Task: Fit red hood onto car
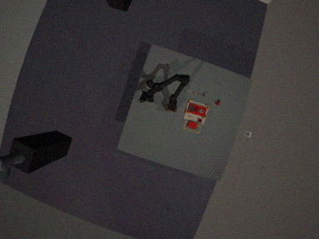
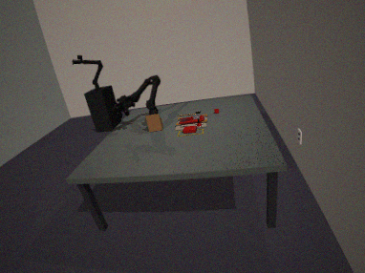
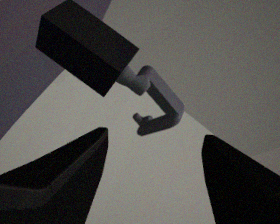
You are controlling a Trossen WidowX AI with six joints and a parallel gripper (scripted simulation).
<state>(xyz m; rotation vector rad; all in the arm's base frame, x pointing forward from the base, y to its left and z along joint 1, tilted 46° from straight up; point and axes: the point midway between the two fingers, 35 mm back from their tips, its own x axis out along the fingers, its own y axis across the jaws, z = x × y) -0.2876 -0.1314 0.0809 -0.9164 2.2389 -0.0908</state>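
My gripper tip is now 62 cm short of the red hood, 2 cm to the left of it and 19 cm above it.
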